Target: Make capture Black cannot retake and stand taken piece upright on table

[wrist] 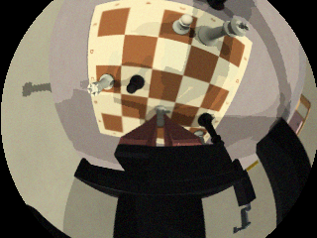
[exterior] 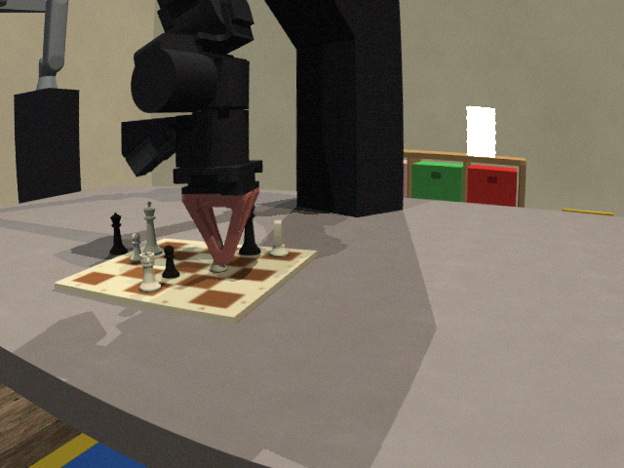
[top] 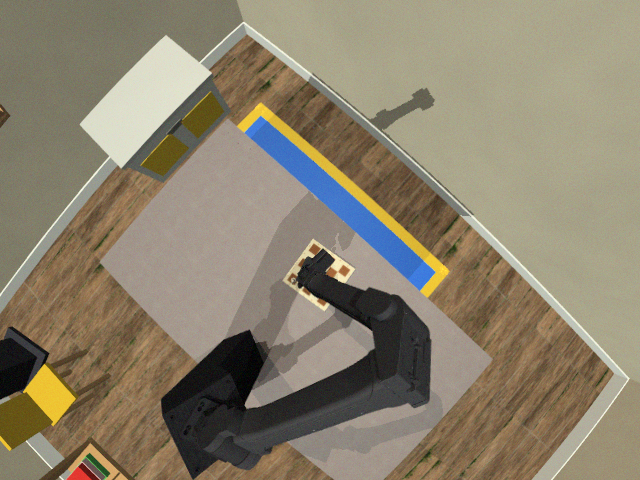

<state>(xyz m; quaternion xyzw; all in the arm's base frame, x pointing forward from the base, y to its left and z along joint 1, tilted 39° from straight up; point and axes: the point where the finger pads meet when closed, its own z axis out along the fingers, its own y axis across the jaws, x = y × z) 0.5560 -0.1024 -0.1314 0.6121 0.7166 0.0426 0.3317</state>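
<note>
My gripper is now 40 mm to the left of the chessboard and 20 mm above it. The rest, counted from my hand: black pawn 50 mm to the right, 30 mm ahead; then white rook 70 mm ahead, 50 mm to the right; then tall black piece 70 mm behind, 10 mm to the left, 10 mm above.
</note>
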